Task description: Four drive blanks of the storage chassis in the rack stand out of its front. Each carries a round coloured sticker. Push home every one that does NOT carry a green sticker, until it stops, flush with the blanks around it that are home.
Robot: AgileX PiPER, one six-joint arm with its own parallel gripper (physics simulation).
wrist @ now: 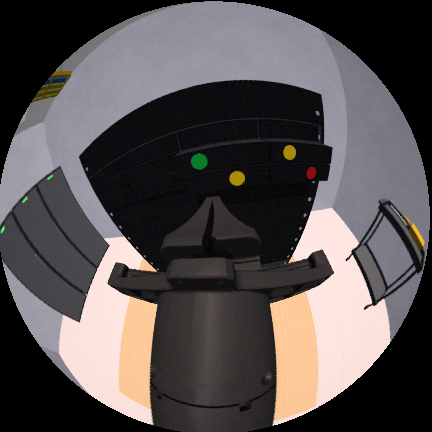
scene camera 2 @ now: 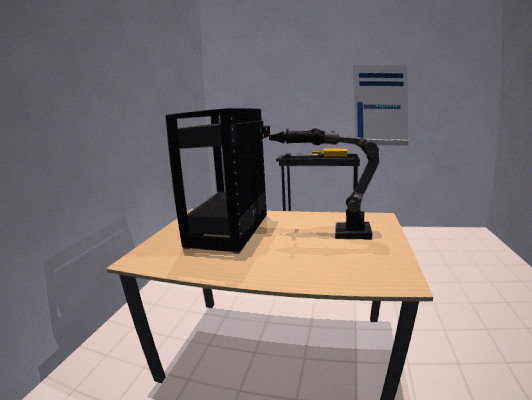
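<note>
My gripper (scene camera 2: 270, 138) (wrist: 213, 204) is shut, with no thing between its fingertips. In the wrist view its tips are just below the lower left yellow-stickered blank (wrist: 237, 178); contact cannot be told. The green-stickered blank (wrist: 199, 161) is up and left of the tips. Another yellow-stickered blank (wrist: 289, 152) is at the upper right, above the red-stickered blank (wrist: 311, 173). These four blanks stand out of the front of the storage chassis (scene camera 2: 200, 136), high in the black rack (scene camera 2: 229, 190). In the scene view they are small dark blocks beside the tips.
The rack and the arm's base (scene camera 2: 354, 231) stand on the wooden table (scene camera 2: 320, 270). A dark cart (scene camera 2: 320, 161) (wrist: 384, 202) with yellow things (scene camera 2: 335, 152) stands behind the table. Grey cabinets (wrist: 55, 240) show at the left in the wrist view.
</note>
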